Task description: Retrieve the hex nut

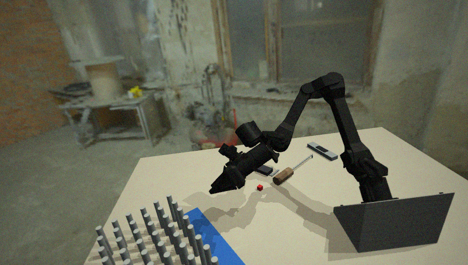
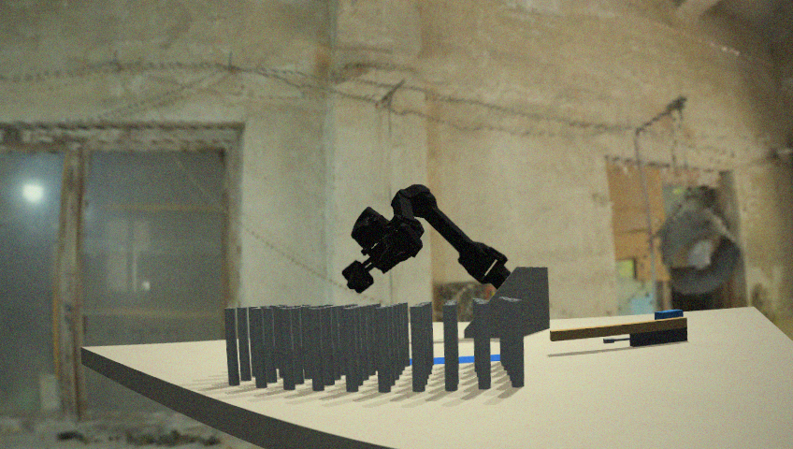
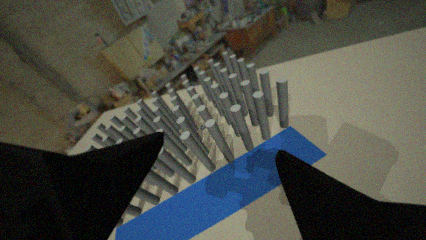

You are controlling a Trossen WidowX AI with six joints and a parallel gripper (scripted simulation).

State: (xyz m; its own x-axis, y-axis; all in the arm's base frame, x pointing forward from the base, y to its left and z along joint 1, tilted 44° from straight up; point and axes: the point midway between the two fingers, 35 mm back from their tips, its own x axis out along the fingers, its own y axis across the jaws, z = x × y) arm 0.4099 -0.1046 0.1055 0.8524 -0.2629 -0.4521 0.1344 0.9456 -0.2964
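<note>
Right now my gripper tip is 19 cm past the small red cube, 15 cm to the left of it and 15 cm above it. Round my gripper tip: grey flat block (54 cm behind, 32 cm to the right, 15 cm below); then blue taped strip (16 cm below, 7 cm to the left, 2 cm ahead).
</note>
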